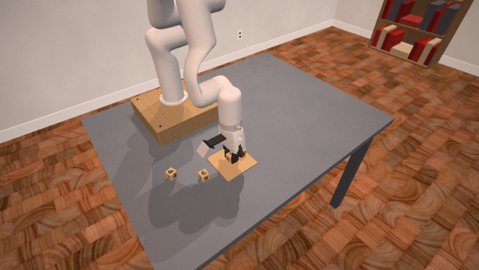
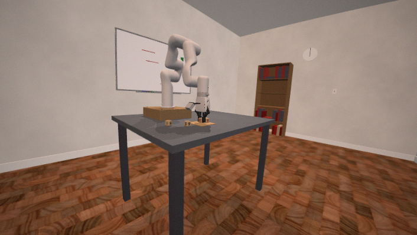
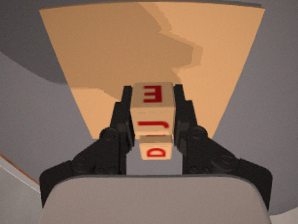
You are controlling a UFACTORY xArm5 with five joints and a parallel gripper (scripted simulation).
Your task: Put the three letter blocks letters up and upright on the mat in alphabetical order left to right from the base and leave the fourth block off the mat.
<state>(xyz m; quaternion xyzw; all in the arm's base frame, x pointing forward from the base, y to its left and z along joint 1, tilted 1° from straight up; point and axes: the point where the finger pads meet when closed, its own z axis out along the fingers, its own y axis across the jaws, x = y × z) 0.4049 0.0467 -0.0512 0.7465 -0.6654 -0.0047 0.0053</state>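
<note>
My gripper is now 3 cm above the tan mat. The rest, counted from my hand: wooden block 1 cm behind, 5 cm to the left, 1 cm below.
</note>
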